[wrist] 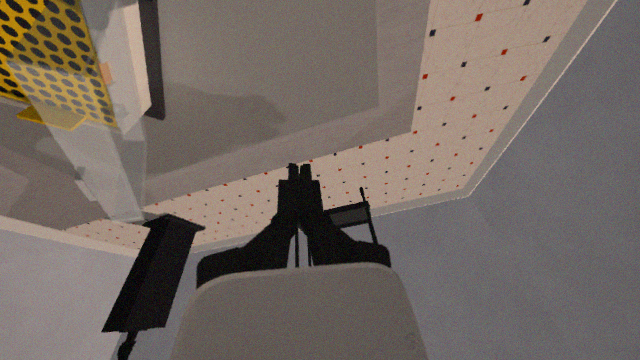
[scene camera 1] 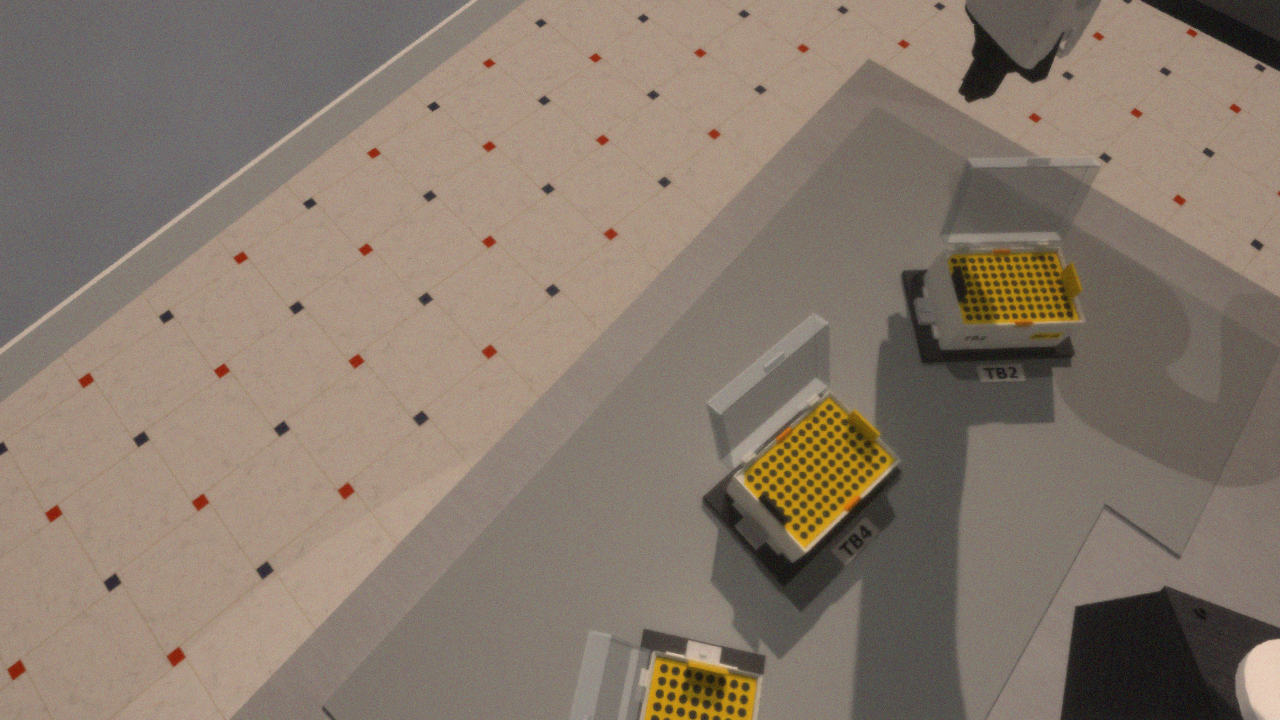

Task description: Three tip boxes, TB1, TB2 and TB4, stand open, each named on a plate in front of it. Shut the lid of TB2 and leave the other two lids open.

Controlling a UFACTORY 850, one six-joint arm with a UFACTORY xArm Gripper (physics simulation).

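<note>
Tip box TB2 (scene camera 1: 1011,286) (wrist: 47,45) stands open at the right in the scene view, behind its name plate (scene camera 1: 1000,372). Its clear lid (scene camera 1: 1020,201) (wrist: 112,172) stands up at the back edge, leaning away from the yellow tip rack. Tip box TB4 (scene camera 1: 819,470) is open, its lid (scene camera 1: 774,394) raised, with its plate (scene camera 1: 855,540) in front. A third open box (scene camera 1: 702,696), cut off at the bottom edge, has a raised lid (scene camera 1: 601,676); its plate does not show. My gripper (scene camera 1: 977,93) (wrist: 298,175) is shut and empty, above and behind TB2's lid, apart from it.
The grey table (scene camera 1: 644,456) (wrist: 280,60) has its far corner near the gripper in the scene view. A black block (scene camera 1: 1127,653) with a white round part stands at the lower right. Beyond the table in the wrist view are a dark tapered object (wrist: 155,270) and a black frame (wrist: 370,225).
</note>
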